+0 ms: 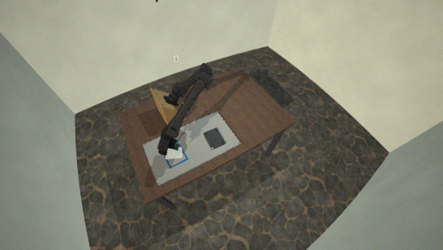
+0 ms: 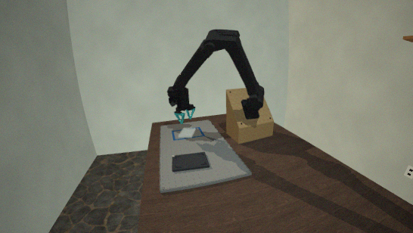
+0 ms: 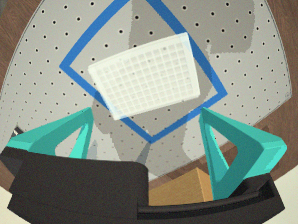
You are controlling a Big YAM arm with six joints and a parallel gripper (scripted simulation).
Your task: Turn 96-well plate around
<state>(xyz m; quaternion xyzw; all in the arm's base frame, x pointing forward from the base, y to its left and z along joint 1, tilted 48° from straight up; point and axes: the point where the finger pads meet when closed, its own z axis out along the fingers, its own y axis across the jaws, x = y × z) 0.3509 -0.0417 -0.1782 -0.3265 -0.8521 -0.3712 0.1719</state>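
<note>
Right now my hand is 9 cm above the white 96-well plate. From my hand the other things lie so: A1 mark (27 cm to the left, 12 cm ahead, 8 cm below); then dark plate nest N1 (33 cm to the left, 8 cm below, 5 cm ahead).
</note>
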